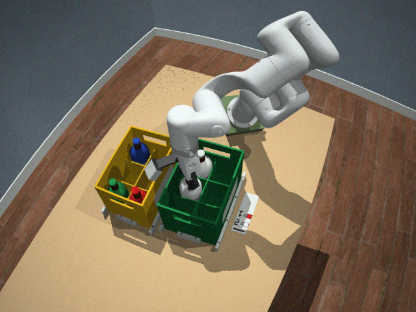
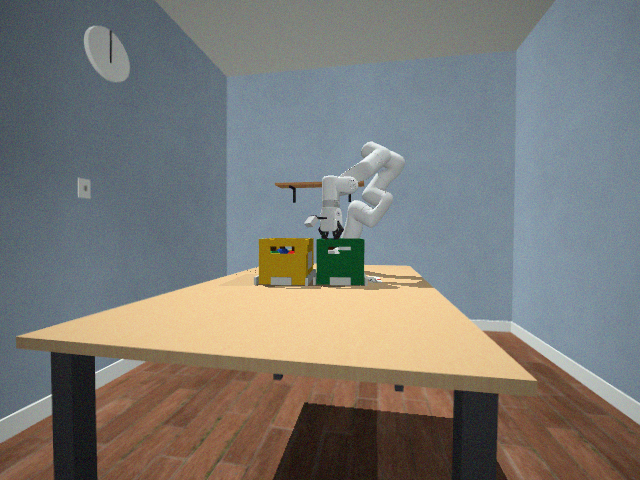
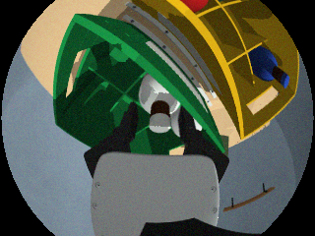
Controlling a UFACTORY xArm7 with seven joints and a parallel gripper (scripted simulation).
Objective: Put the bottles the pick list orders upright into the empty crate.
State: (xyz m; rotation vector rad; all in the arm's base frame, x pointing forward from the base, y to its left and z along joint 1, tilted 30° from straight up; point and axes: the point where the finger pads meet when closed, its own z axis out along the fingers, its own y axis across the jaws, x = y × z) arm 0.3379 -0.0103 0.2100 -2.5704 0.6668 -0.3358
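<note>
The red-labelled bottle lies 15 cm ahead of my hand, 9 cm to the right of it and 7 cm below it. The rest, counted from my hand: pick list: 8 cm behind, 17 cm to the left, 15 cm below; then green crate: 2 cm behind, 4 cm to the left, 7 cm below; then yellow crate: 8 cm ahead, 16 cm to the right, 7 cm below.
</note>
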